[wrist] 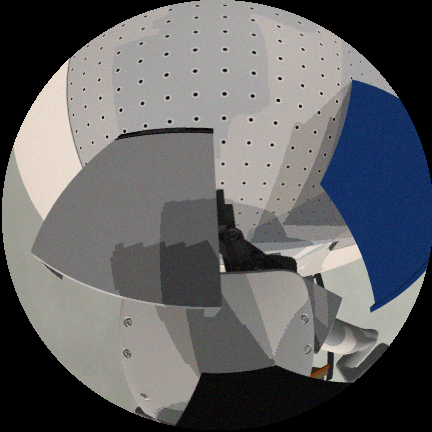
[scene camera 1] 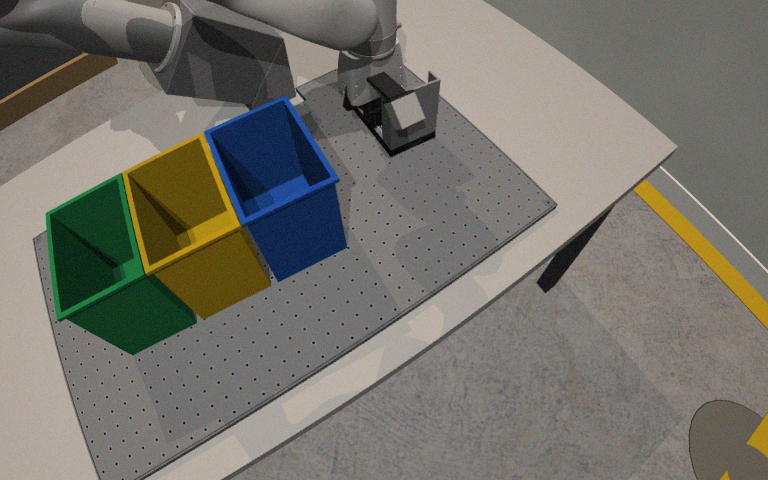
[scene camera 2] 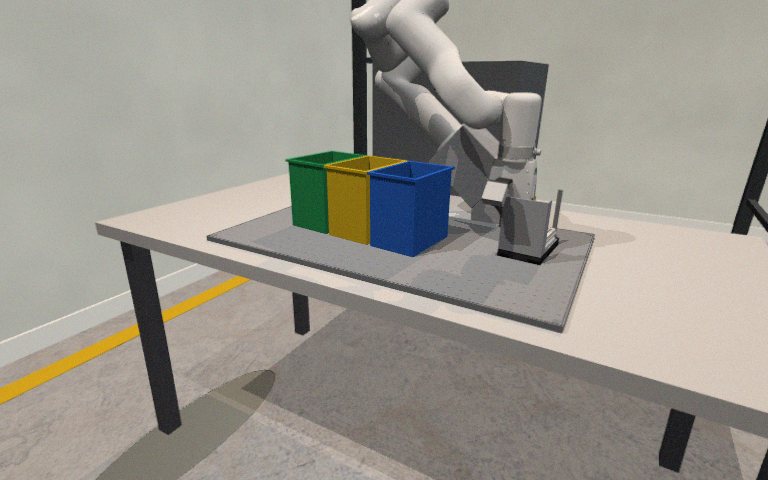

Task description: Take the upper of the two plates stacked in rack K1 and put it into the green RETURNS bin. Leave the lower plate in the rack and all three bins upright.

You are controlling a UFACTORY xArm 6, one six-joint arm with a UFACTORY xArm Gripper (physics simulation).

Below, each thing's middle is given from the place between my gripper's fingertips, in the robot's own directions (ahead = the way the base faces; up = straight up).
Scene:
I see my gripper 220 mm to the left of the blue bin point(scene camera 1: 282, 187), 70 mm short of it and 50 mm below it. Also, from my hand: yellow bin point(scene camera 1: 189, 235) (350 mm to the right, 50 mm ahead, 50 mm above); then green bin point(scene camera 1: 99, 283) (480 mm to the right, 50 mm above, 40 mm ahead).

